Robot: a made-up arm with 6 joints.
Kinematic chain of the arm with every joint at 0, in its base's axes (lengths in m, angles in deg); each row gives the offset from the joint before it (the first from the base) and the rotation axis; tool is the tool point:
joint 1: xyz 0 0 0.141 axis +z
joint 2: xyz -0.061 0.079 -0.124 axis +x
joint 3: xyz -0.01 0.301 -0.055 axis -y
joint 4: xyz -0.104 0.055 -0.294 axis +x
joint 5: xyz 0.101 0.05 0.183 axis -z
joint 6: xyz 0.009 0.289 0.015 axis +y
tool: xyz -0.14 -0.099 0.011
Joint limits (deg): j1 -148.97..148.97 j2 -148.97..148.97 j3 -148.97..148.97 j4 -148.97..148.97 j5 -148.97..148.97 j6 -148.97..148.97
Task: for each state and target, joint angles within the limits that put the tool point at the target. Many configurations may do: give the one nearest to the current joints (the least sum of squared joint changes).
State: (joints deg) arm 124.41 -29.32 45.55 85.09 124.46 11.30
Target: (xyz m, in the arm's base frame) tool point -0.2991 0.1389 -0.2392
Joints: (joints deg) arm 132.44 -21.95 34.06 100.96 139.56 5.27
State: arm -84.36 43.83 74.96 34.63 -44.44 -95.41
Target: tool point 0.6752 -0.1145 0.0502
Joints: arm -93.27 26.61 66.83 8.02 -41.03 -99.26
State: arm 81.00 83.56 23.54 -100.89 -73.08 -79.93
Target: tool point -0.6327 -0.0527 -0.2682
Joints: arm 89.56 28.94 24.63 -120.56 -66.43 -87.49
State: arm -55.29 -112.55 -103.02 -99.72 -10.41 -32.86
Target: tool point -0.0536 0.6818 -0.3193
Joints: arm -51.83 -79.95 -107.56 -114.06 -2.64 -31.24
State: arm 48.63 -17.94 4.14 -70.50 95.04 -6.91
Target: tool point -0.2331 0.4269 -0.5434
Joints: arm 49.83 -23.15 5.59 -66.18 105.90 -14.32
